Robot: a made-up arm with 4 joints.
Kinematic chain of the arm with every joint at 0, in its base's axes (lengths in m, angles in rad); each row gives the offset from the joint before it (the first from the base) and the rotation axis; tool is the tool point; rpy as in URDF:
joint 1: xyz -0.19 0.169 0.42 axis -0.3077 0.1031 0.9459
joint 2: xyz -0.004 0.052 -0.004 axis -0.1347 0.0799 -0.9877
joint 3: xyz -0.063 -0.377 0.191 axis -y
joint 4: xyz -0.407 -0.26 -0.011 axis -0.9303 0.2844 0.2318
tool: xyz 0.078 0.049 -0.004 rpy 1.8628 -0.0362 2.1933
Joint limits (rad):
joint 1: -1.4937..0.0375
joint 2: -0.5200..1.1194
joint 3: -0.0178..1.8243
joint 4: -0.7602..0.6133
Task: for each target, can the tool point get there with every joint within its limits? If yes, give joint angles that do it. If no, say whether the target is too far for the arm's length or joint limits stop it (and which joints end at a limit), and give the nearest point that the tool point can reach.
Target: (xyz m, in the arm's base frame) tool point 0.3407 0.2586 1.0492
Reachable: no: joint limits stop it (at a limit: joint 1, joint 2, joint 3) | nearest point -0.2563 0.7769 0.8389 | short by 0.818 m
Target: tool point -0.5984 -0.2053 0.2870
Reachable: yes | joints -0.1727 0.5106 1.4705 0.3847
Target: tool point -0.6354 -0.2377 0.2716
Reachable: yes | joints -0.3981 0.0049 0.9982 -0.6379
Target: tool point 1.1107 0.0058 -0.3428
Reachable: no: too far | nearest point 0.1804 -0.2349 0.2662 | short by 1.138 m
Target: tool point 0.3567 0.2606 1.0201
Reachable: no: joint limits stop it (at a limit: joint 1, joint 2, joint 3) | nearest point -0.2546 0.7778 0.8363 | short by 0.822 m
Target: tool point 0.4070 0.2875 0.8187
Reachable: no: joint limits stop it (at a limit: joint 1, joint 2, joint 3, joint 4) | nearest point 0.1804 -0.2349 0.2662 | short by 0.793 m
